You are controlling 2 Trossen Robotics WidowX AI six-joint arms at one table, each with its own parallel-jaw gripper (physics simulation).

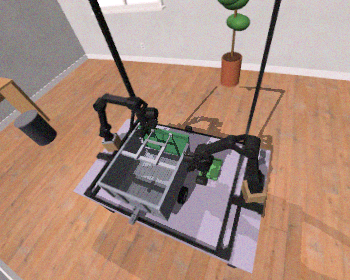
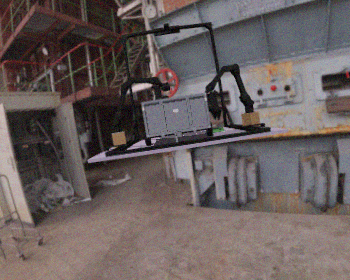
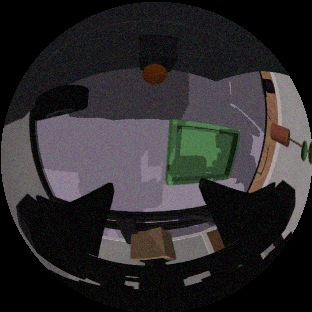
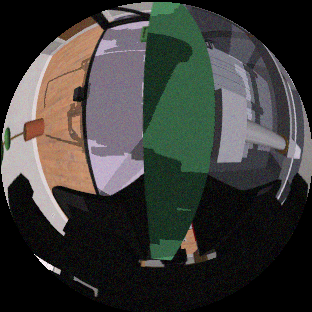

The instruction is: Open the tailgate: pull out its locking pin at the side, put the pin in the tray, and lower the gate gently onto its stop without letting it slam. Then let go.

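Places are measured from the left arm's base along level axes (x ahead, y left, z up), in centimetres.
Where they show: left gripper, fingertip midpoint: [image 1: 206, 175] [image 2: 217, 119] [image 3: 156, 185]; right gripper, fingertip midpoint: [image 1: 149, 133]; left arm's base, origin of the base link: [image 1: 254, 187] [image 2: 249, 112] [image 3: 154, 260]; right arm's base, origin of the base link: [image 1: 109, 137] [image 2: 117, 132].
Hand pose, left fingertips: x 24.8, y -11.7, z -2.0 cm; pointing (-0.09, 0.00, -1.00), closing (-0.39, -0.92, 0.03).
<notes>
Things, the pixels of their top centre, and the offset from my left fingertips. Level surfaces: height alone.
- green tray, middle of its top: [image 3: 210, 155] [image 4: 162, 31] [image 1: 210, 166] dx -4.4, dy -9.6, dz -7.4 cm
- black wheel, middle of its top: [image 3: 37, 105] [image 1: 181, 192] dx +15.6, dy +9.0, dz +0.8 cm
- mat, its level: dz -9.7 cm
The green tailgate [image 1: 175, 142] [image 4: 180, 110] stands up at the far end of the grey trailer [image 1: 175, 195] [image 2: 177, 117]. My right gripper [image 1: 148, 126] [image 4: 170, 168] is shut on the tailgate, with its fingers on either side of the panel. The locking pin's orange knob [image 3: 155, 73] shows at the trailer's side; its shaft is hidden. My left gripper [image 1: 202, 171] [image 3: 156, 185] is open and empty beside the trailer, apart from the knob. The green tray [image 1: 215, 169] [image 3: 171, 160] [image 4: 145, 34] lies on the mat beside the trailer and holds no pin.
Pale rails [image 1: 162, 155] cross the trailer's top near the tailgate. A black wheel [image 1: 183, 195] [image 3: 62, 101] sticks out at the side near the left gripper. A black frame surrounds the mat [image 1: 195, 225], with posts rising beside both arms.
</notes>
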